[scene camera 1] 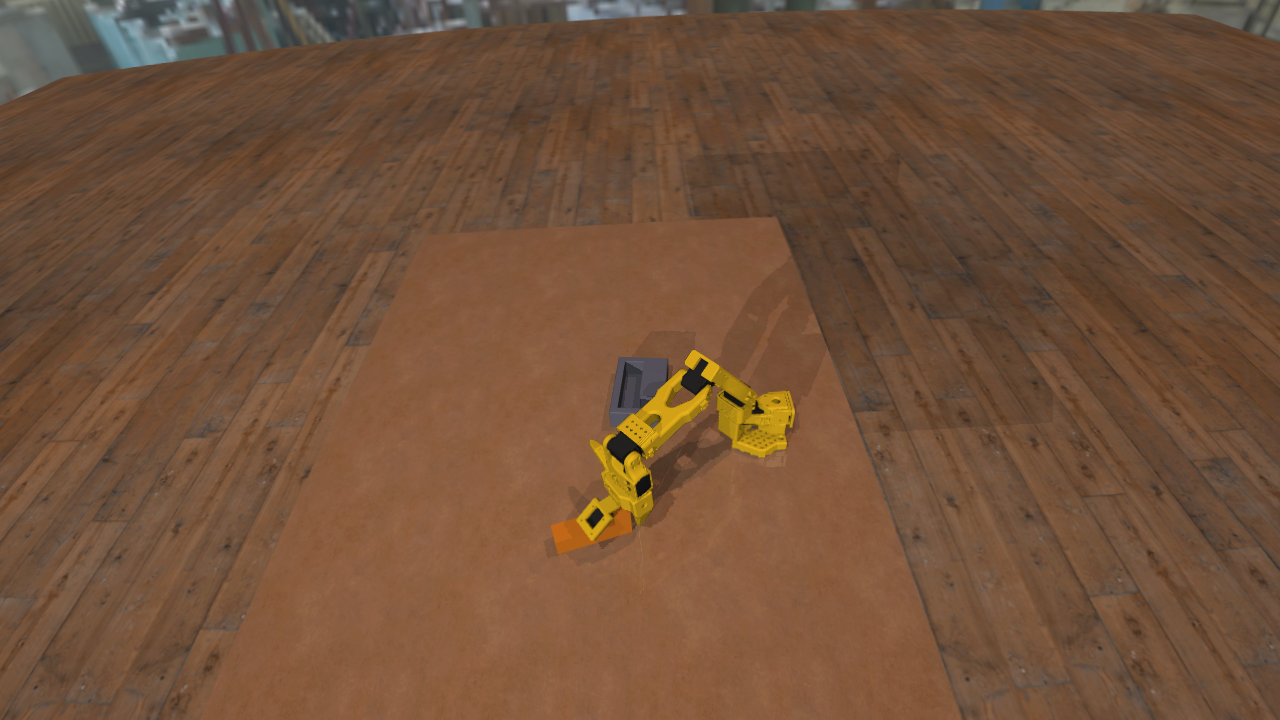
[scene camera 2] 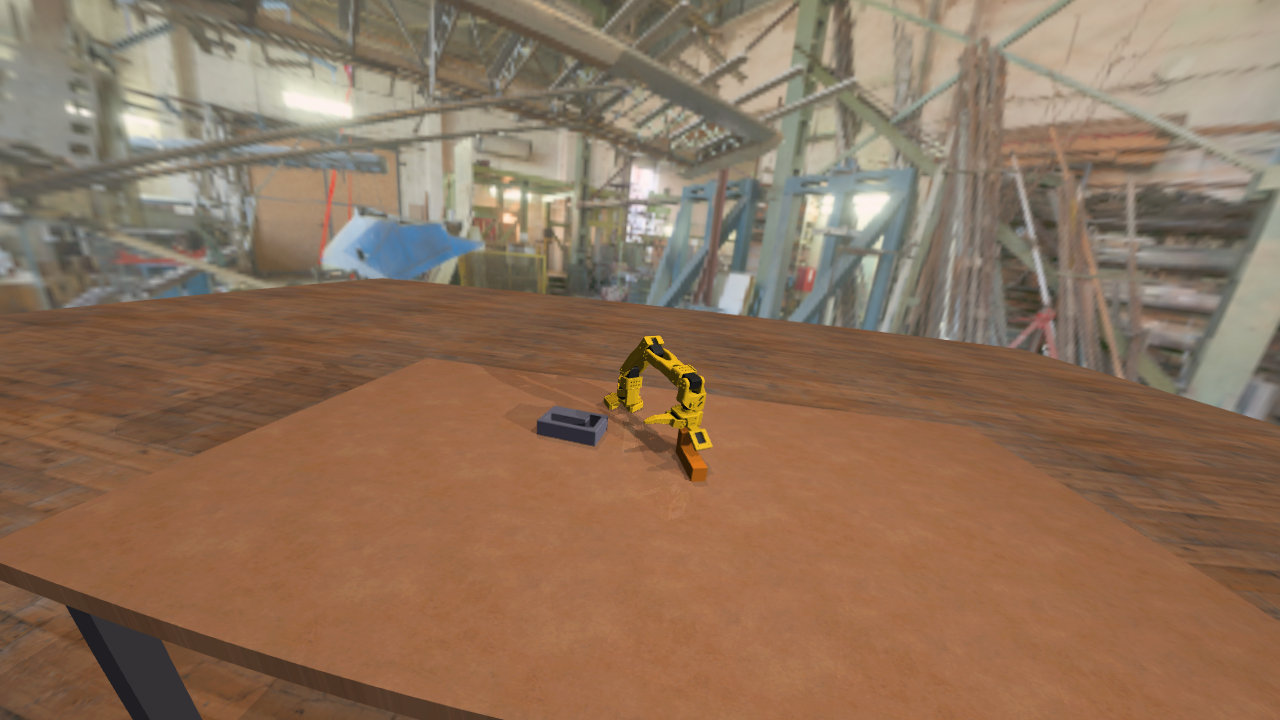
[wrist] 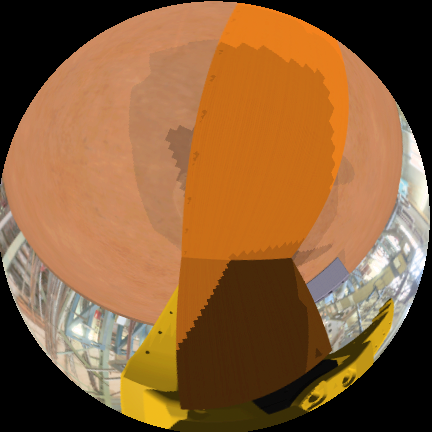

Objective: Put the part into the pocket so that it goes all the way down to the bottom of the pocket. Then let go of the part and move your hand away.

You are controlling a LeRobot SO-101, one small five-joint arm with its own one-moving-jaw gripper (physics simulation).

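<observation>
The orange part lies on the mat, its long arm flat and a short arm rising at the end nearer the robot's base. The dark grey block with the pocket stands apart from it; the pocket shows no part in it. My gripper is fully open and low over the part's raised end. In the wrist view the fixed jaw shows at lower left, partly hidden behind the raised arm, and the moving jaw is swung far out at lower right. Contact with the part cannot be told.
The arm's yellow base stands on the brown mat. In scene camera 1 the arm's links pass beside the grey block and cover its near right corner. Shadows of the arm fall around the part.
</observation>
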